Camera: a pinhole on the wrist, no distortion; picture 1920 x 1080 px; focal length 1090.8 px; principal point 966.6 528.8 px. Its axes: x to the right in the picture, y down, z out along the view. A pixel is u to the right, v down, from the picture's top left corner.
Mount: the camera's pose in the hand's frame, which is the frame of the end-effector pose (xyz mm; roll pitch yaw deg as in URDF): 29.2 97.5 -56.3 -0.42 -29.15 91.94
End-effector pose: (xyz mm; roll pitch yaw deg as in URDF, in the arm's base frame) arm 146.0 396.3 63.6 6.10 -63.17 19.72
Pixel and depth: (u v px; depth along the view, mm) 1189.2 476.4 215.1
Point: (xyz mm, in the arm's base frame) 27.5 369.7 169.6
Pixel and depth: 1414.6 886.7 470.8
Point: -279.7 227.2 153.3
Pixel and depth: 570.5 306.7 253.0
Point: 130.6 267.0 189.0
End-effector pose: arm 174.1 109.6 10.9 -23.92 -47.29 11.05
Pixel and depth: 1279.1 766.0 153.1
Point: 105.9 193.1 52.5
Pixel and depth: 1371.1 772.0 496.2
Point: -222.5 236.8 235.8
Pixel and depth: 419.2 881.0 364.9
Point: -34.6 -86.8 126.2
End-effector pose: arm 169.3 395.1 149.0 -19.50 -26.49 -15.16
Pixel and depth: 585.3 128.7 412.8
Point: 169.6 256.6 498.5
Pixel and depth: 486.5 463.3 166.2
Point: 171.0 367.2 227.1
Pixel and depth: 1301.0 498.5 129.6
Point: 200.3 480.6 207.3
